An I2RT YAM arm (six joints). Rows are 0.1 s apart.
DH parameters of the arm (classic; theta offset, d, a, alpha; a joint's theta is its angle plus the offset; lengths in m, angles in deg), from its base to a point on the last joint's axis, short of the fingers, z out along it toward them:
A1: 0 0.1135 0.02 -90
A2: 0 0 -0.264 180
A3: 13.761 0 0.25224 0
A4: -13.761 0 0.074 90
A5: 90 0 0 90
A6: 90 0.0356 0 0
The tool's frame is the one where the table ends.
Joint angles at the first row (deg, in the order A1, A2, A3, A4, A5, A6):
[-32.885 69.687 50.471 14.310 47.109 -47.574]
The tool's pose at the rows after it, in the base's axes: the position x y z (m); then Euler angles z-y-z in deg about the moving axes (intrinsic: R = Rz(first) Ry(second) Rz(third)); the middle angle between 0 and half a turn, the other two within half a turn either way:
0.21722 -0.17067 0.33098 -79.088 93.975 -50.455
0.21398 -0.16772 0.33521 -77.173 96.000 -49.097
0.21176 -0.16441 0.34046 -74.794 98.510 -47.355
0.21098 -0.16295 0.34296 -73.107 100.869 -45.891
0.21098 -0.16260 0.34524 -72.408 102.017 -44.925
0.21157 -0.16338 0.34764 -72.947 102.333 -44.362
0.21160 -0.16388 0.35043 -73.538 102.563 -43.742
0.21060 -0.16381 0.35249 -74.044 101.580 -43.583
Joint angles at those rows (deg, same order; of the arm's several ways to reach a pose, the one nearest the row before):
[-32.827 68.992 50.887 12.365 46.117 -46.312]
[-32.871 67.763 52.143 7.265 43.996 -43.272]
[-32.783 66.834 54.010 1.438 41.445 -39.763]
[-32.816 66.619 55.566 -3.076 39.426 -36.808]
[-32.845 66.696 56.660 -5.399 38.533 -35.165]
[-32.871 67.055 57.605 -6.496 38.972 -34.174]
[-32.907 67.279 58.524 -7.609 39.464 -33.170]
[-32.948 67.012 58.373 -6.572 40.087 -33.652]

